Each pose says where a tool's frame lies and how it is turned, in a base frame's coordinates. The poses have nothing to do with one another.
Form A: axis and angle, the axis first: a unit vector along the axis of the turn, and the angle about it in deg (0 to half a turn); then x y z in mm.
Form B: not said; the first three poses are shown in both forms.
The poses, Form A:
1: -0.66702, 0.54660, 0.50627, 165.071, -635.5, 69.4, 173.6
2: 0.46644, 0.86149, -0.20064, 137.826, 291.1, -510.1, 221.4
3: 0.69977, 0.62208, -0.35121, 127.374, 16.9, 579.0, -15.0
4: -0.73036, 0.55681, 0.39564, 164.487, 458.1, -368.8, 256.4
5: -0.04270, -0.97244, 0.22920, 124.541, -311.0, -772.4, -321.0
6: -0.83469, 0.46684, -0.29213, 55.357, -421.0, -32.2, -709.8
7: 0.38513, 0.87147, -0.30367, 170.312, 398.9, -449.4, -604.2
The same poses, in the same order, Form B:
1: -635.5, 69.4, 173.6, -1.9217, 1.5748, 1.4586
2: 291.1, -510.1, 221.4, 1.1220, 2.0723, -0.4826
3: 16.9, 579.0, -15.0, 1.5556, 1.3829, -0.7808
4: 458.1, -368.8, 256.4, -2.0968, 1.5985, 1.1358
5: -311.0, -772.4, -321.0, -0.0928, -2.1137, 0.4982
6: -421.0, -32.2, -709.8, -0.8065, 0.4510, -0.2822
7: 398.9, -449.4, -604.2, 1.1448, 2.5904, -0.9027
